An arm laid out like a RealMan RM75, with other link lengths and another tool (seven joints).
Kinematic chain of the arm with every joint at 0, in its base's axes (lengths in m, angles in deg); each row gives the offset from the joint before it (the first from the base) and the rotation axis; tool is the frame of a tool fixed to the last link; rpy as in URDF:
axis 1: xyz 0 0 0.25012 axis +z
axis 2: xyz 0 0 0 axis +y
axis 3: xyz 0 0 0.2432 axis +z
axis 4: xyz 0 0 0 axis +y
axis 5: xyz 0 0 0.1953 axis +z
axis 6: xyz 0 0 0 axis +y
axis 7: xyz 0 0 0.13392 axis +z
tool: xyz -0.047 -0.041 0.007 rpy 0 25.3 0.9
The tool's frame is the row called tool.
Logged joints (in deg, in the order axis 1, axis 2, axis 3, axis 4, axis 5, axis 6, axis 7), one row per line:
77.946 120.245 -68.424 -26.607 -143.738 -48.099 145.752
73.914 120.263 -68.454 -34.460 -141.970 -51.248 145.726
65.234 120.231 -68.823 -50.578 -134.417 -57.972 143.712
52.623 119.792 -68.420 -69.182 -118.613 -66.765 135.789
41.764 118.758 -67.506 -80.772 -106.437 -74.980 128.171
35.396 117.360 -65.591 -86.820 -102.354 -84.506 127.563
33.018 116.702 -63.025 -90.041 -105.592 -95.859 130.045
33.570 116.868 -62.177 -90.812 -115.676 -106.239 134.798
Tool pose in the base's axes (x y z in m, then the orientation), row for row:
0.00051 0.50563 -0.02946 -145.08 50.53 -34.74
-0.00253 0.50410 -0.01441 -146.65 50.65 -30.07
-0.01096 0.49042 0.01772 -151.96 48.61 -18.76
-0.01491 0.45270 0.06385 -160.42 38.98 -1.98
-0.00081 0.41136 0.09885 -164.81 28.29 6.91
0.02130 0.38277 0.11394 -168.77 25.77 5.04
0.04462 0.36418 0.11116 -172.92 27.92 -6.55
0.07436 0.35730 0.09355 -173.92 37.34 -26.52
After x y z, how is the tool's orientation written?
As a rotation vector, in degrees.
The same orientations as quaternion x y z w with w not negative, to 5 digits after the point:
-0.90342 0.31465 -0.21633 0.19503
-0.91095 0.31463 -0.18679 0.19049
-0.93248 0.29829 -0.11512 0.16811
-0.96345 0.23411 -0.01189 0.12966
-0.97876 0.16801 0.04104 0.11005
-0.98493 0.15039 0.02941 0.08019
-0.98569 0.15915 -0.03734 0.04116
-0.96703 0.20762 -0.14746 0.00132

